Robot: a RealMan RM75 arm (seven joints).
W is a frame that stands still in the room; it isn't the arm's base.
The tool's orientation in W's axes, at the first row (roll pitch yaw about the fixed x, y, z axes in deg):
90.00, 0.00, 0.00
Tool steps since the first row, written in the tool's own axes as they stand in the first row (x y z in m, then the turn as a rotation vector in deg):
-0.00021, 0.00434, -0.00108, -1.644, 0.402, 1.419
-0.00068, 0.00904, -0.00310, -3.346, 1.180, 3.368
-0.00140, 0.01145, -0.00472, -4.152, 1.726, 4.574
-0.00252, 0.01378, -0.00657, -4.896, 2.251, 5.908
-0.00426, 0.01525, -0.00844, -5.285, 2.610, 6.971
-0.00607, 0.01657, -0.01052, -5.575, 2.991, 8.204
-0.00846, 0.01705, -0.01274, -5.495, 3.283, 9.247
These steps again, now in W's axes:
-0.00021, 0.00108, 0.00434, -1.644, -1.419, 0.402
-0.00068, 0.00310, 0.00904, -3.346, -3.368, 1.180
-0.00140, 0.00472, 0.01145, -4.152, -4.574, 1.726
-0.00252, 0.00657, 0.01378, -4.896, -5.908, 2.251
-0.00426, 0.00844, 0.01525, -5.285, -6.971, 2.610
-0.00607, 0.01052, 0.01657, -5.575, -8.204, 2.991
-0.00846, 0.01274, 0.01705, -5.495, -9.247, 3.283

